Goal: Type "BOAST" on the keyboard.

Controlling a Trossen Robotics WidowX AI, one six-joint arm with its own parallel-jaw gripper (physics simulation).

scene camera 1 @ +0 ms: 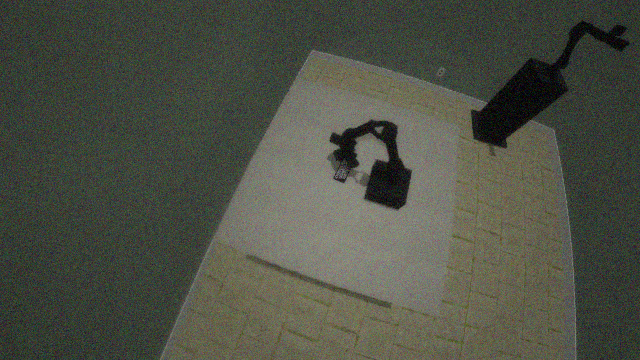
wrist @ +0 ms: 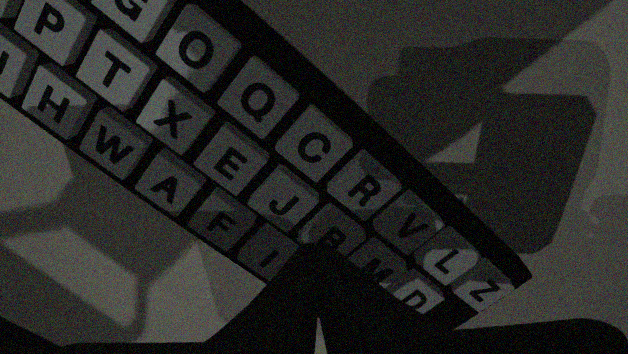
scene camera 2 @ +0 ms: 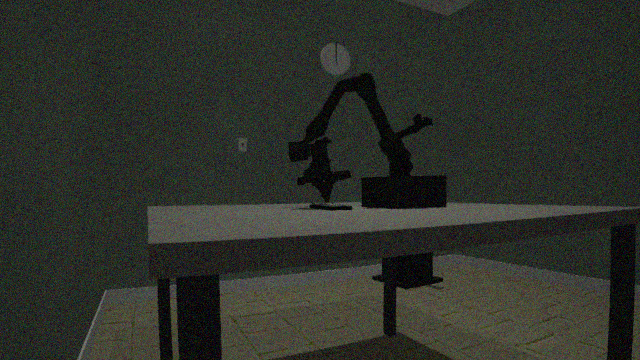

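Pixels of known places: gripper, fingertip midpoint: [scene camera 1: 348, 160] [wrist: 315, 255] [scene camera 2: 327, 202]; arm's base, origin of the base link: [scene camera 1: 393, 176] [scene camera 2: 399, 176].
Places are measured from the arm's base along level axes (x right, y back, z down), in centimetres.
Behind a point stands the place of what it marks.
Note:
The small black keyboard [scene camera 1: 342, 173] {z 9.3, x -1.1, y -28.3 cm} [scene camera 2: 340, 207] {z 10.3, x -5.6, y -29.7 cm} [wrist: 380, 135] {z 10.0, x 7.9, y -30.4 cm} lies flat on the table with pale letter keys in three rows. In the wrist view the B key [wrist: 335, 234] {z 9.5, x 8.4, y -26.9 cm} is partly covered by my fingertips. The O key [wrist: 196, 49] {z 9.5, x 2.2, y -30.1 cm}, the A key [wrist: 168, 190] {z 9.5, x 3.0, y -25.6 cm} and the T key [wrist: 116, 70] {z 9.5, x 0.4, y -28.4 cm} show further up and left; the S key does not show there. My gripper [scene camera 2: 327, 200] {z 9.0, x 8.1, y -26.2 cm} [wrist: 315, 255] {z 9.0, x 8.1, y -26.2 cm} is shut and empty, pointing down at the B key's lower edge. Whether the tips touch the key cannot be told. The Y key is hidden behind the fingers.
The keyboard lies on the pale table [scene camera 1: 300, 220] {z 11.1, x -34.7, y -45.1 cm} [scene camera 2: 225, 225] {z 11.1, x -39.1, y -75.5 cm}, near the arm's black base box [scene camera 1: 387, 185] {z 0.2, x -6.2, y -2.6 cm} [scene camera 2: 404, 191] {z 5.5, x -13.1, y -9.8 cm}. A second dark arm on a tall pedestal [scene camera 1: 520, 102] stands beyond the table. Shadows of the arm fall around the keyboard in the wrist view.

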